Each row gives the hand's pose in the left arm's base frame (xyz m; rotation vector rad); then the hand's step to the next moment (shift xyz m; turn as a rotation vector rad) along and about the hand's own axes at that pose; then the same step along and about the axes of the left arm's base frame.
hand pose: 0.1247 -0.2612 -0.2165 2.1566 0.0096 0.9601
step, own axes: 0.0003 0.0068 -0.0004 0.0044 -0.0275 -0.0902
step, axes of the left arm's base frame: -0.0019 -0.0045 0.0048 -0.0467 0.0786 0.0236
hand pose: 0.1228 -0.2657 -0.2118 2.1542 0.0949 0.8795
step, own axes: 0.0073 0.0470 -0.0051 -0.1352 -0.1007 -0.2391
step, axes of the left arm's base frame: -0.0075 -0.0264 0.0392 -0.2291 0.1777 -0.0391
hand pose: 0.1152 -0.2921 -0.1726 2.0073 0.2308 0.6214
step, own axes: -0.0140 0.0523 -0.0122 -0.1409 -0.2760 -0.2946
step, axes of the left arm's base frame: -0.0232 -0.0225 0.0451 -0.2461 0.3052 -0.1706
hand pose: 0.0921 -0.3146 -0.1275 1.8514 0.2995 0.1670
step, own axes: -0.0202 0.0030 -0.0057 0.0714 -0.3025 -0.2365
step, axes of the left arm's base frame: -0.0205 -0.0014 0.0053 -0.0308 0.3205 -0.2211
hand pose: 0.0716 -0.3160 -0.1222 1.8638 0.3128 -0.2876
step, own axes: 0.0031 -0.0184 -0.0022 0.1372 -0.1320 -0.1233
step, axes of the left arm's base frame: -0.0035 0.0078 -0.0167 0.0865 0.1665 -0.1275
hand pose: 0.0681 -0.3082 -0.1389 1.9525 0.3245 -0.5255
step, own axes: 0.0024 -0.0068 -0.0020 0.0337 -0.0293 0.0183
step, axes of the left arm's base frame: -0.0005 0.0047 -0.0058 0.0121 -0.0045 -0.0465
